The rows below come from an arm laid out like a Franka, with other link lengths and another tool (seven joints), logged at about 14 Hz.
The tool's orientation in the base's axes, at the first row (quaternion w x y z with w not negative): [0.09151, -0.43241, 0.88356, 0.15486]
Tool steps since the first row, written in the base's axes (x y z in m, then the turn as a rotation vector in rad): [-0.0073, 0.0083, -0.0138, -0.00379, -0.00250, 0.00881]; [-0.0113, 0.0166, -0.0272, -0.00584, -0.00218, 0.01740]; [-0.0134, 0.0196, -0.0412, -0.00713, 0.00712, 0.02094]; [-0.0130, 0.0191, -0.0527, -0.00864, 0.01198, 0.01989]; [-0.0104, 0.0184, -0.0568, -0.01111, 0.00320, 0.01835]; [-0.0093, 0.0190, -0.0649, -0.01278, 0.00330, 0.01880]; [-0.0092, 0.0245, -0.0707, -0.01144, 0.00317, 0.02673]
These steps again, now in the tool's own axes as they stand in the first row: [0.0024, 0.0079, 0.0156, 0.00154, 0.00327, -0.00923]; [0.0027, 0.0133, 0.0310, 0.00002, 0.00675, -0.01721]; [0.0059, 0.0139, 0.0451, -0.00708, 0.01384, -0.01727]; [0.0094, 0.0111, 0.0557, -0.00943, 0.01764, -0.01462]; [0.0096, 0.0078, 0.0593, -0.00101, 0.01422, -0.01634]; [0.0109, 0.0057, 0.0671, -0.00020, 0.01569, -0.01677]; [0.0085, 0.0077, 0.0745, -0.00326, 0.01610, -0.02420]
